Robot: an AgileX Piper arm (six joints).
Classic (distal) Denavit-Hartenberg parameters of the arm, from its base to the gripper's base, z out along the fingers. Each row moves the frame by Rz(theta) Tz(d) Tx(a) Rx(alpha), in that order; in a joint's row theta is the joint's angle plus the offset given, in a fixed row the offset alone. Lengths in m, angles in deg.
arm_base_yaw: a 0  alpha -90  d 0.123  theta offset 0
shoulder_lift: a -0.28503  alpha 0  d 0  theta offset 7.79
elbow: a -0.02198  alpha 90  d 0  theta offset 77.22
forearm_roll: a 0  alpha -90  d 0.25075  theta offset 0
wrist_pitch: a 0  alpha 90  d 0  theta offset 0
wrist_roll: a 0  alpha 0  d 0.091  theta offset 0
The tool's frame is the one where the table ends.
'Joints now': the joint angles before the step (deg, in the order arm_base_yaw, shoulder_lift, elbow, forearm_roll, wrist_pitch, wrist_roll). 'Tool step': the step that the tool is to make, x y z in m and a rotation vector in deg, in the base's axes. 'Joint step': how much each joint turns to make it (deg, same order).
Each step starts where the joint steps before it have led.
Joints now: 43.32 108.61 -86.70 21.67 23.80 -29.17
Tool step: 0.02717 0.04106 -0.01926 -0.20 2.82 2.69
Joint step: 0.84 11.54 -14.63 1.43 5.73 -0.19
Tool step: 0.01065 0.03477 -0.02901 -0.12 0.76 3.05
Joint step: 1.70 9.12 -9.63 1.57 1.61 -1.67
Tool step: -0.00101 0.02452 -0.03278 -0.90 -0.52 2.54
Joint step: 1.92 6.20 -4.25 0.61 -1.34 -2.00
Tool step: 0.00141 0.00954 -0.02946 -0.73 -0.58 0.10
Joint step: 0.74 3.87 -0.81 0.15 -3.00 -0.96
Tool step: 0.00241 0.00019 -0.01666 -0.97 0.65 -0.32
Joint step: -0.14 1.83 -0.04 0.04 -0.66 -0.15
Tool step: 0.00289 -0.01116 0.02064 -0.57 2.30 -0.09
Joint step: -1.30 -2.62 -0.05 -0.18 4.86 1.19
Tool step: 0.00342 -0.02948 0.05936 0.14 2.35 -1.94
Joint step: -2.78 -7.46 0.35 -1.93 8.40 4.22
